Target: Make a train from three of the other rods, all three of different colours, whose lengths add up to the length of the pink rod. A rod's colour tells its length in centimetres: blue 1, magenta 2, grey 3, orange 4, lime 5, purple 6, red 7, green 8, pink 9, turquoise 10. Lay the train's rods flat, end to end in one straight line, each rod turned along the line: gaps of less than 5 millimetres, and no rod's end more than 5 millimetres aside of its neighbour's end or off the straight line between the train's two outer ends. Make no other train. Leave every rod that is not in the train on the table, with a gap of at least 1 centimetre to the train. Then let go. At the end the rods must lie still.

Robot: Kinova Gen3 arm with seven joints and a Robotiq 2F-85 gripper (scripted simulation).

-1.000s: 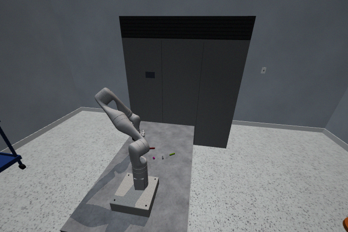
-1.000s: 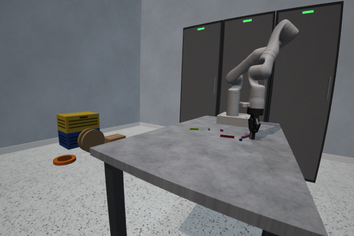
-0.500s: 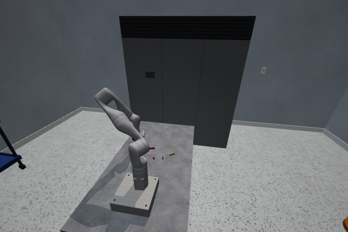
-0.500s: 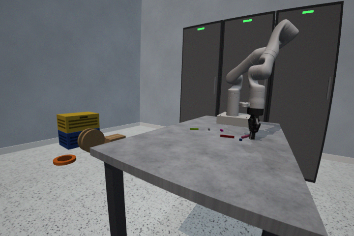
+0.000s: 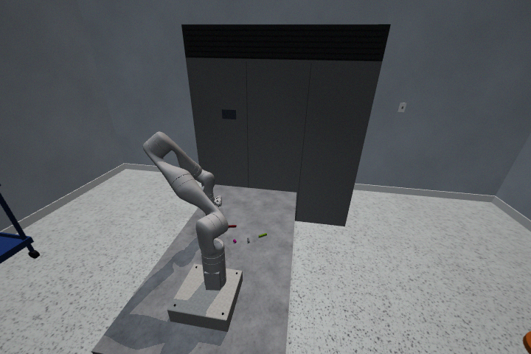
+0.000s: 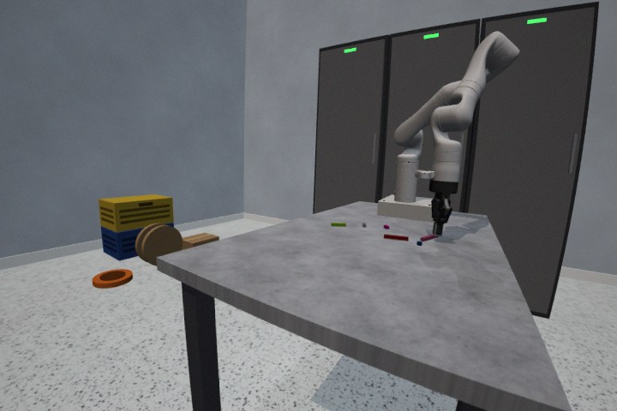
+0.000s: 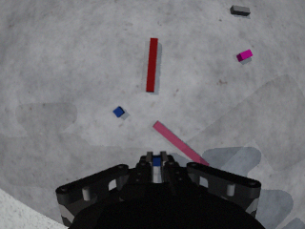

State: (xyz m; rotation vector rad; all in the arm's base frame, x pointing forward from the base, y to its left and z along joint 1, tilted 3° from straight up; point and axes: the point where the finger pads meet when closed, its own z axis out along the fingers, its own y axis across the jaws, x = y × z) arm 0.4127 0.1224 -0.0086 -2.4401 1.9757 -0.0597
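Now: hand 3 cm past the pink rod, 2 cm to the left of it and 3 cm above it. Round my hand: magenta rod 10 cm behind, 16 cm to the right, 3 cm below; then red rod 3 cm ahead, 11 cm to the right, 3 cm below; then grey rod 9 cm behind, 23 cm to the right, 3 cm below.
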